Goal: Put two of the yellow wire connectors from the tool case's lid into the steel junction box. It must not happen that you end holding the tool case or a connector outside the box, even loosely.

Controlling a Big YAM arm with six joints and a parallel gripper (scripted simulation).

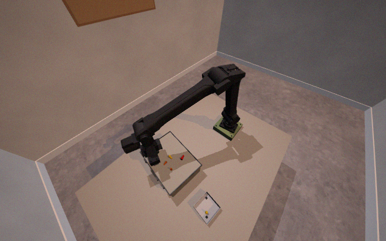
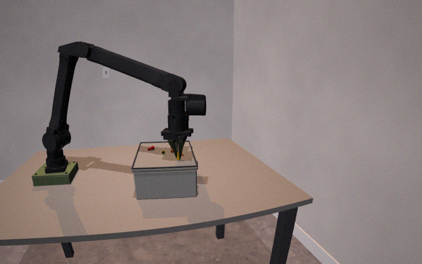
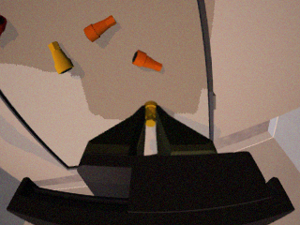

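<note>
My hand is 2 cm short of the orange connector, 4 cm to the right of it and 1 cm above it. From my hand the other things lie so: grey tool case: 3 cm behind, 8 cm to the left, 5 cm below; red wire connector: 7 cm behind, 14 cm to the left, 1 cm below.
</note>
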